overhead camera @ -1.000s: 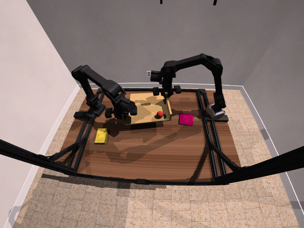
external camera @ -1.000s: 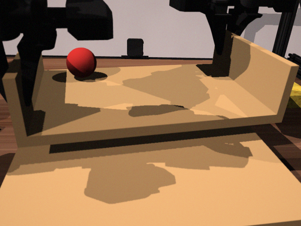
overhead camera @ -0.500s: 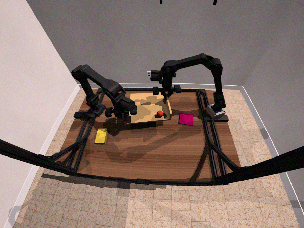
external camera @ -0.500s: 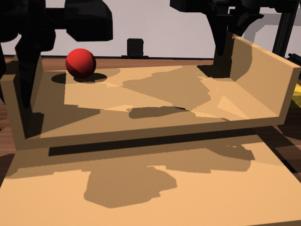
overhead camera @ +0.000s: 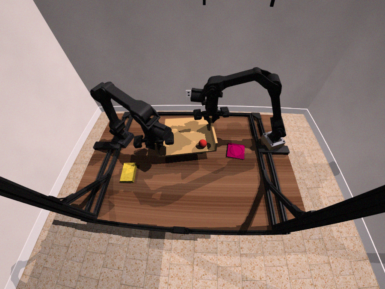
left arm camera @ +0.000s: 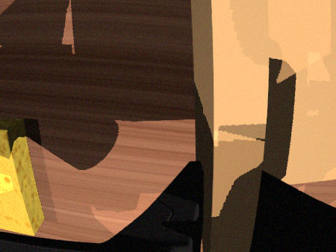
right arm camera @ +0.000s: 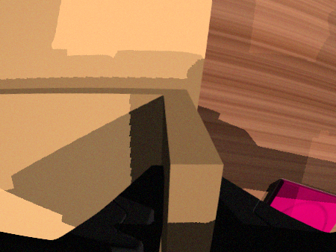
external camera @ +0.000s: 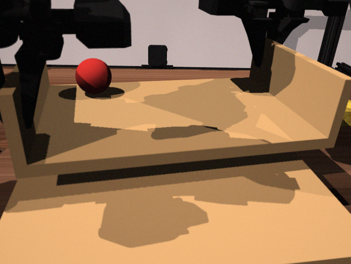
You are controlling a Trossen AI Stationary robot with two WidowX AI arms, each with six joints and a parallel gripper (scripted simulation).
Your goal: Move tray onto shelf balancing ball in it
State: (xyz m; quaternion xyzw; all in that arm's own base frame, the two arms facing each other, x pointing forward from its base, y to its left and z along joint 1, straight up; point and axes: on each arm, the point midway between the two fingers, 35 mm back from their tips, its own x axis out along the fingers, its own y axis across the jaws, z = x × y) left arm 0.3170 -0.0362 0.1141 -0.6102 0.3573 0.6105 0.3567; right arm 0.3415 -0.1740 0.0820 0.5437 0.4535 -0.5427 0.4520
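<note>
Now: right hand 14 cm past the red ball, 4 cm to the right of it and 4 cm above it. From my right hand the other things lie so: tan tray (9 cm behind, 13 cm to the left, 5 cm below); yellow sponge (28 cm behind, 44 cm to the left, 13 cm below); magenta square object (11 cm behind, 16 cm to the right, 15 cm below).
</note>
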